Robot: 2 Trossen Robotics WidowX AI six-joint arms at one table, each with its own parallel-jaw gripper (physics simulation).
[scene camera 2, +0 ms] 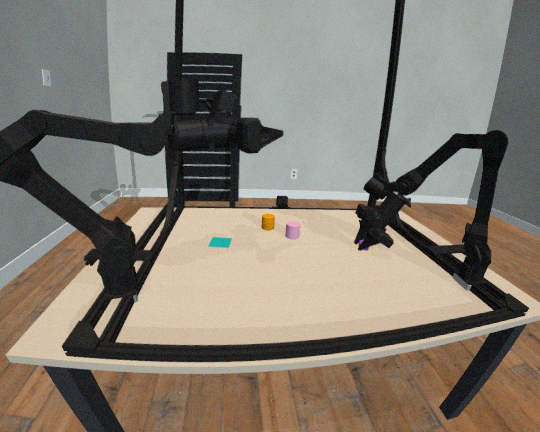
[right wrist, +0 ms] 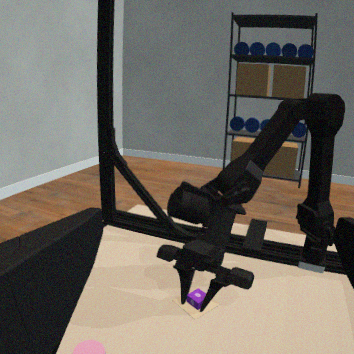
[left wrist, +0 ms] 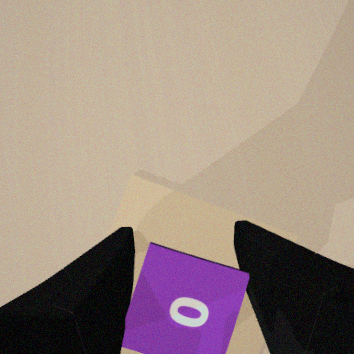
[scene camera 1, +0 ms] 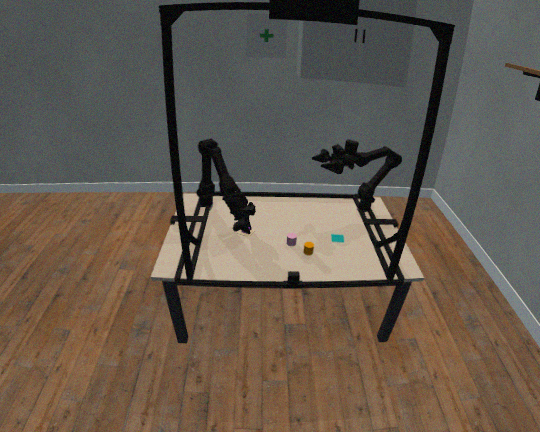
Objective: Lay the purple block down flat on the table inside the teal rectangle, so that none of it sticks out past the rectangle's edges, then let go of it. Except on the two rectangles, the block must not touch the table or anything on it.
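Places are measured from the left arm's base along level axes (x ahead, y left, z up), in millimetres.
Where they show: left gripper, between the fingertips: (scene camera 2: pixel 356 246) (right wrist: pixel 191 307) (left wrist: pixel 183 235) (scene camera 1: pixel 250 231); right gripper, between the fingertips: (scene camera 2: pixel 272 131) (right wrist: pixel 222 225) (scene camera 1: pixel 316 161); left arm's base, origin of its link: (scene camera 2: pixel 469 277) (right wrist: pixel 312 257) (scene camera 1: pixel 206 204); right arm's base, origin of its link: (scene camera 2: pixel 121 288) (scene camera 1: pixel 364 208).
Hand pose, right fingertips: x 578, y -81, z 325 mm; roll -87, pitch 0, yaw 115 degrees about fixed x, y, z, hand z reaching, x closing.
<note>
Each offset is from my right fingertips to the top centre of the thing. "spot": to the spot under its first point.
The purple block @[323 mm back, 126 mm right, 324 mm down] (scene camera 1: pixel 248 230) (scene camera 2: pixel 363 245) (left wrist: pixel 186 298) (right wrist: pixel 197 297), marked with a white 0, sits on a pale tan rectangle @[spot: 293 mm back, 129 mm right, 343 mm down] (left wrist: pixel 182 214) (right wrist: pixel 195 312) at the table's left in scene camera 1. My left gripper (scene camera 1: pixel 243 228) (scene camera 2: pixel 370 243) (left wrist: pixel 183 235) (right wrist: pixel 191 307) is down at the table, its fingers pressed against both sides of the block. The teal rectangle @[spot: 134 mm ahead, 136 mm right, 343 mm down] (scene camera 1: pixel 337 238) (scene camera 2: pixel 219 243) lies far across the table with nothing on it. My right gripper (scene camera 1: pixel 317 158) (scene camera 2: pixel 277 134) is open and empty, high above the table.
A pink cylinder @[95 mm back, 198 mm right, 298 mm down] (scene camera 1: pixel 291 239) (scene camera 2: pixel 292 230) (right wrist: pixel 89 347) and an orange cylinder @[14 mm back, 260 mm right, 299 mm down] (scene camera 1: pixel 309 248) (scene camera 2: pixel 267 221) stand between the block and the teal rectangle. A black frame (scene camera 1: pixel 170 129) surrounds the table. A shelf rack (right wrist: pixel 230 105) stands against the far wall.
</note>
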